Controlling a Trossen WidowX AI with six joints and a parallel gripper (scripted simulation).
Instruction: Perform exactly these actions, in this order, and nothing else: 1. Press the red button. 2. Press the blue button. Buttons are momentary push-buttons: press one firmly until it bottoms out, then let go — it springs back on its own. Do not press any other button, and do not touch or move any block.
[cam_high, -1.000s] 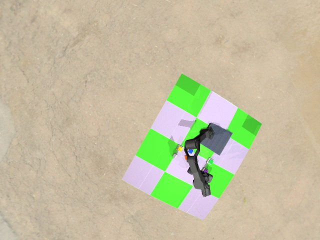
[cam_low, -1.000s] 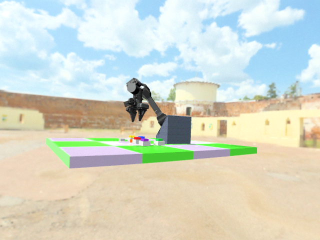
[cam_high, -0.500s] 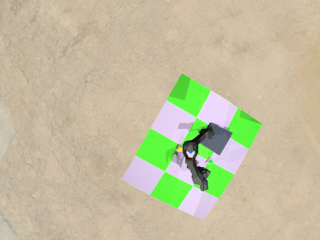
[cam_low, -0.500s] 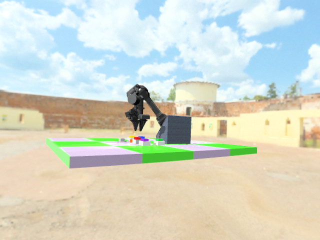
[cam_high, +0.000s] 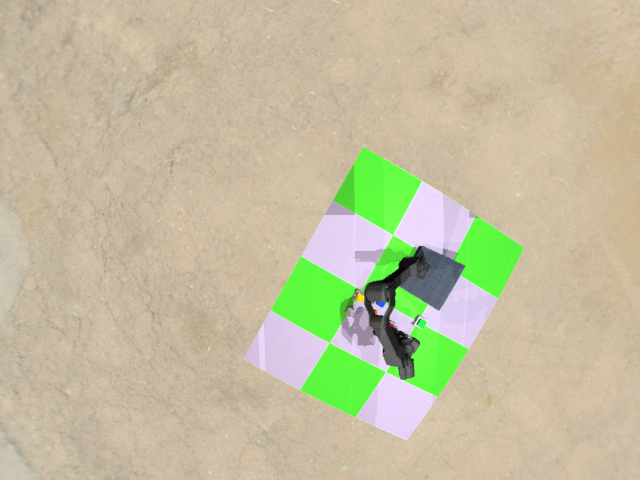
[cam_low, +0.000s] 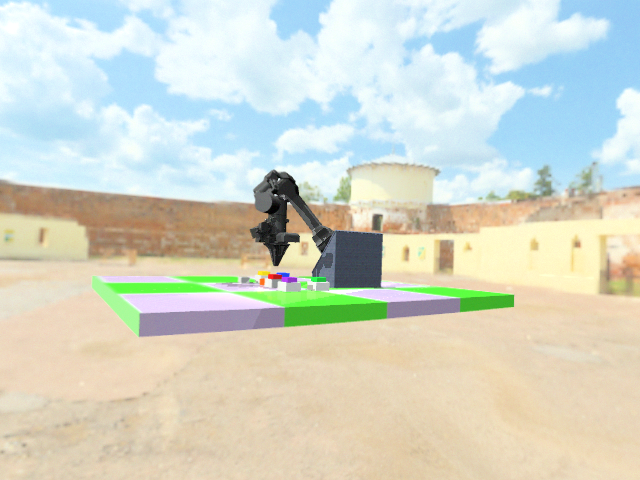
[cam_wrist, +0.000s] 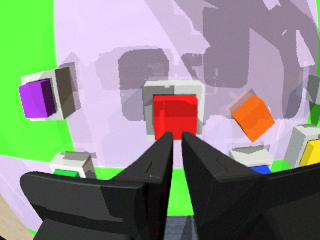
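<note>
The red button lies 3 cm below my gripper tip. From my gripper tip the other things lie so: blue button 9 cm to the right, 7 cm behind, 3 cm below; then orange block 8 cm to the right, 6 cm below, 1 cm behind; then purple button 13 cm to the left, 3 cm below, 2 cm ahead.
</note>
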